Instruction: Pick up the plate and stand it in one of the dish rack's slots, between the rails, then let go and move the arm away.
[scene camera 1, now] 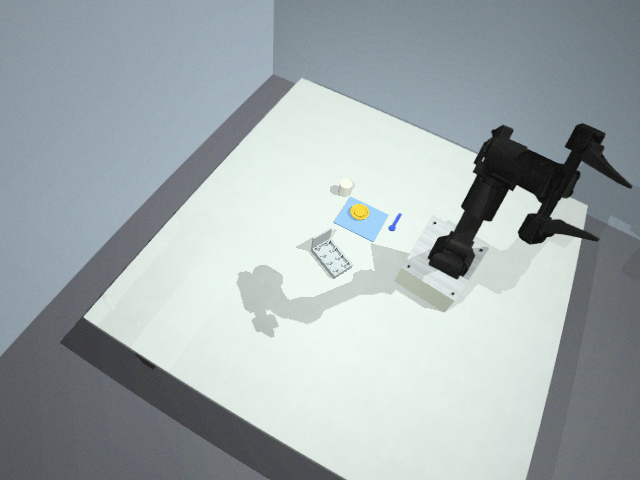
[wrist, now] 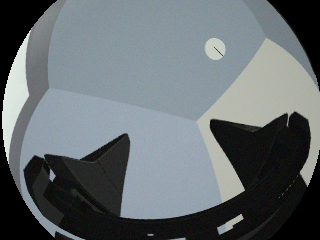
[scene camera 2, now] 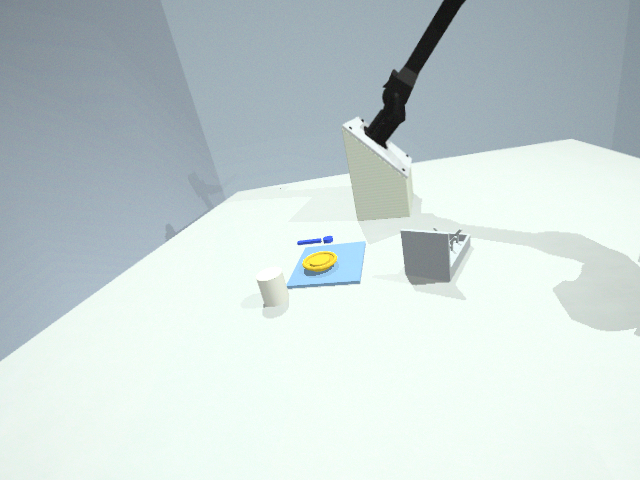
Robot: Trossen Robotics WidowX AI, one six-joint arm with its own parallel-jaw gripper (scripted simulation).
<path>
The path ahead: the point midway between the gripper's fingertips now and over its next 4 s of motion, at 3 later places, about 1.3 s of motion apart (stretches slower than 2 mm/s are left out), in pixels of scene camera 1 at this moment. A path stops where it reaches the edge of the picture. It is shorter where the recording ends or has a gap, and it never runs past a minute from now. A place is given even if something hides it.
My gripper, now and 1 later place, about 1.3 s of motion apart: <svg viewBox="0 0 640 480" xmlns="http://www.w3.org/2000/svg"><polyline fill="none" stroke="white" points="614,214 583,40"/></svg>
</path>
